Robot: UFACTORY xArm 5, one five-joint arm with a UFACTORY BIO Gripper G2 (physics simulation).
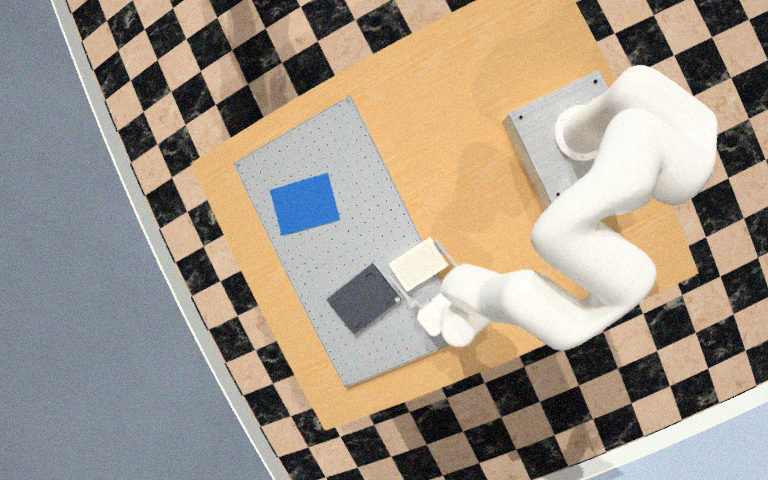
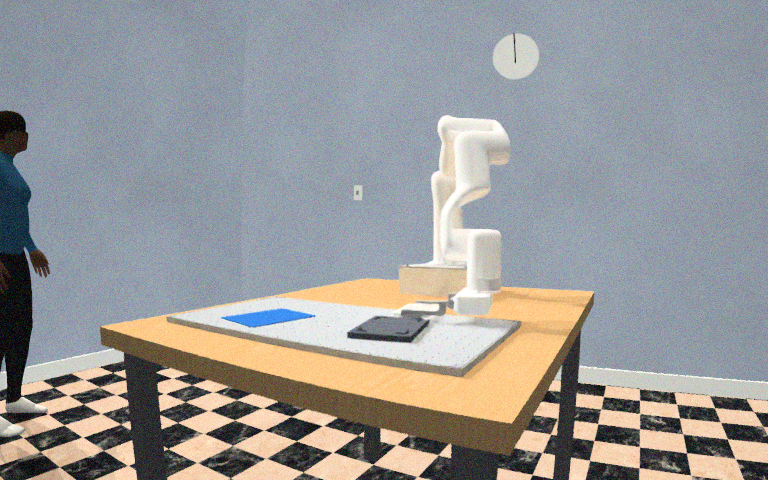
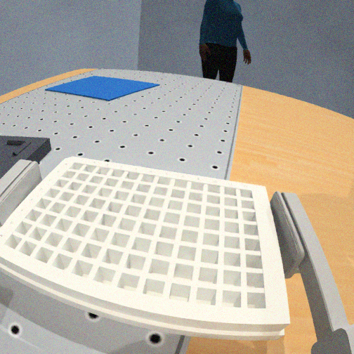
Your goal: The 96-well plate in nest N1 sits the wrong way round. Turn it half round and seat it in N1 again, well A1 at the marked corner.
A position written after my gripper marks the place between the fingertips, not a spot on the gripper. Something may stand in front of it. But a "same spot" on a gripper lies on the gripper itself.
Scene:
My gripper shows in image 1, in image 2 and in image 3 point(149, 188). One and the same spot on my gripper: point(image 1: 412, 303) is point(image 2: 441, 300).

